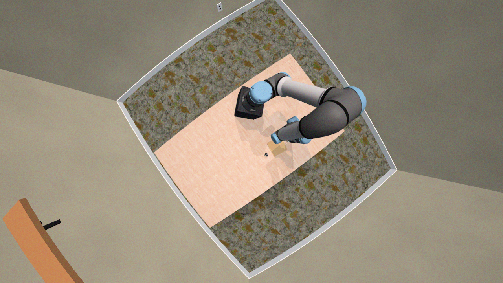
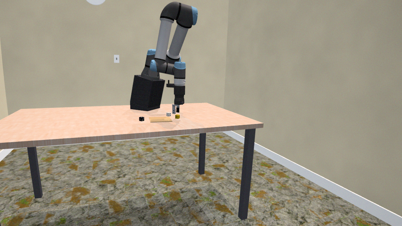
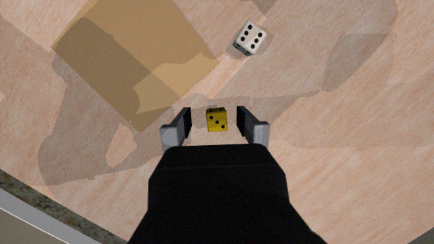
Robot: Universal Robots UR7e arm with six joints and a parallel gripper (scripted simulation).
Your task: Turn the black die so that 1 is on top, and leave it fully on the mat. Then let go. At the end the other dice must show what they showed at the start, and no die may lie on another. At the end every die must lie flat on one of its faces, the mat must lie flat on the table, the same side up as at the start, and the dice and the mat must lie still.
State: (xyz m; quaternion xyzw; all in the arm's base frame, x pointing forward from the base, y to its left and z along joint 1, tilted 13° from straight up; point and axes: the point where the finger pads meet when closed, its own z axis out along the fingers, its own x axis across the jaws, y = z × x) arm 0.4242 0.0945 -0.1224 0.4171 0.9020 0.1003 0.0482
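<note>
Right now my hand is 1 cm short of the yellow die, 1 cm to the right of it and 4 cm above it. From my hand the other things lie so: tan mat 1 cm ahead, 11 cm to the right, 5 cm below; then white die 9 cm behind, 2 cm to the right, 4 cm below; then black die 24 cm to the right, 4 cm below.
</note>
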